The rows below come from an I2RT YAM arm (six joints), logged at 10 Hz.
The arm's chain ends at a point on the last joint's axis. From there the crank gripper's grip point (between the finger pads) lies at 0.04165 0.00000 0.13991 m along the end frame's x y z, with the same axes.
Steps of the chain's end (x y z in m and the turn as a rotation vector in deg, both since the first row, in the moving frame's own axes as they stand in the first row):
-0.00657 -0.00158 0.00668 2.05 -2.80 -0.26
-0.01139 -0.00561 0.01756 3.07 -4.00 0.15
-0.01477 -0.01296 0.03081 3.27 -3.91 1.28
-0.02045 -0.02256 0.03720 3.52 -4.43 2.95
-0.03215 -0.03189 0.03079 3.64 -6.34 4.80
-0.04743 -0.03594 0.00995 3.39 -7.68 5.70
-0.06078 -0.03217 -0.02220 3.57 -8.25 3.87
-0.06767 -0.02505 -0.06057 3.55 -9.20 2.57
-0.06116 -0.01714 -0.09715 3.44 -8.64 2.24
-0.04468 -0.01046 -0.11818 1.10 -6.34 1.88
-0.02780 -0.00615 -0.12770 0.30 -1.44 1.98
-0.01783 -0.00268 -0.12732 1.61 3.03 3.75
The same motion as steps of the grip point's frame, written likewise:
-0.01346 -0.00679 0.00845 2.05 -2.80 -0.26
-0.02124 -0.01308 0.01993 3.07 -4.00 0.15
-0.02432 -0.02019 0.03312 3.27 -3.91 1.28
-0.03120 -0.02937 0.03980 3.52 -4.43 2.95
-0.04760 -0.03806 0.03435 3.64 -6.34 4.80
-0.06625 -0.04115 0.01413 3.39 -7.68 5.70
-0.08106 -0.03891 -0.01786 3.57 -8.25 3.87
-0.09040 -0.03252 -0.05593 3.55 -9.20 2.57
-0.08250 -0.02448 -0.09269 3.44 -8.64 2.24
-0.06036 -0.01207 -0.11445 1.10 -6.34 1.88
-0.03134 -0.00551 -0.12670 0.30 -1.44 1.98
-0.01046 -0.00361 -0.12973 1.61 3.03 3.75

